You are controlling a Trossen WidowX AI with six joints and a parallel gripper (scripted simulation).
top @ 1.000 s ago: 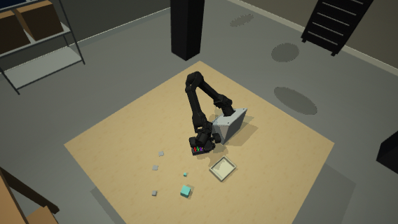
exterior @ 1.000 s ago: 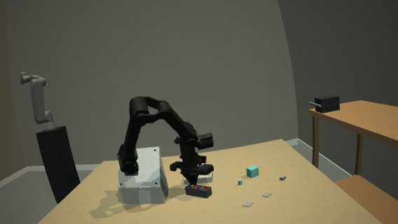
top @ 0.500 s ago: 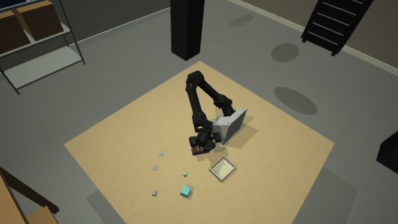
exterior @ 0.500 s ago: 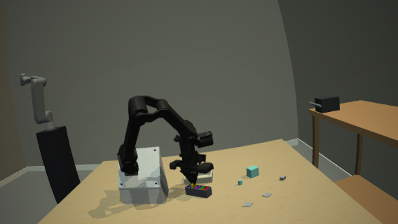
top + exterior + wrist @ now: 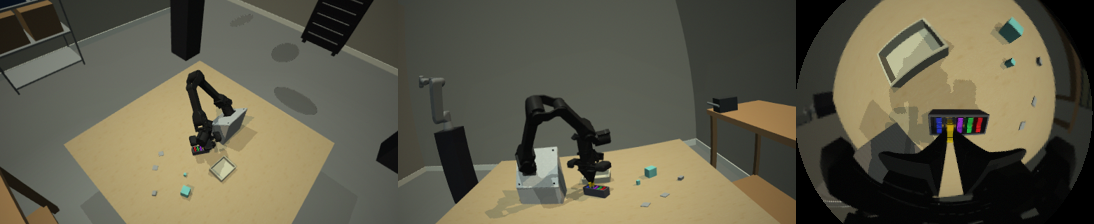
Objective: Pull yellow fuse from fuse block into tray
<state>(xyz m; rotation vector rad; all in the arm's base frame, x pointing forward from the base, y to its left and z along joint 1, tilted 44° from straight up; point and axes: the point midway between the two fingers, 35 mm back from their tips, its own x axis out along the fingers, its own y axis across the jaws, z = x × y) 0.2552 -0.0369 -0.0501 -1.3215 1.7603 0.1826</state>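
The cream tray lies 17 cm to the left of my gripper tip, 6 cm below it and 2 cm ahead of it. Round my gripper tip: teal cube 27 cm ahead, 10 cm to the left, 4 cm below; yellow fuse 1 cm below.
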